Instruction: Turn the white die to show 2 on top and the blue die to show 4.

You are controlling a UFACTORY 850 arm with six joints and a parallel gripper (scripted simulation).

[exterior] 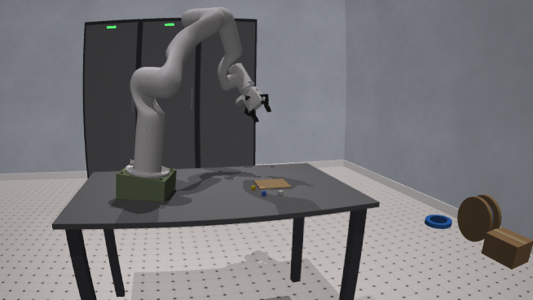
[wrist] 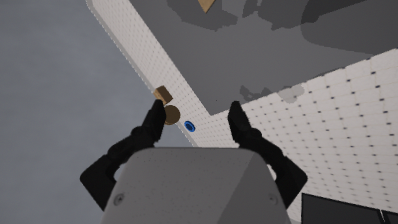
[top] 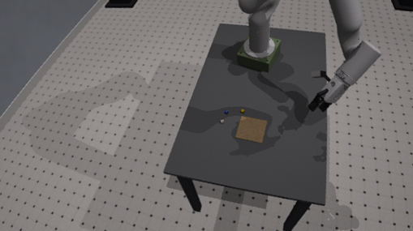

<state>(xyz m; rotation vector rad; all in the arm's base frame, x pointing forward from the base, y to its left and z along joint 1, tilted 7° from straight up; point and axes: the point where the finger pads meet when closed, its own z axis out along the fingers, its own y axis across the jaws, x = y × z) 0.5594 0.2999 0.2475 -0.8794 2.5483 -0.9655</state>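
The white die lies 60 mm behind my hand, 430 mm to the right of it and 280 mm below it. Round my hand: blue die: 120 mm behind, 420 mm to the right, 280 mm below; then yellow die: 140 mm behind, 330 mm to the right, 280 mm below; then tan mat: 40 mm behind, 270 mm to the right, 280 mm below.
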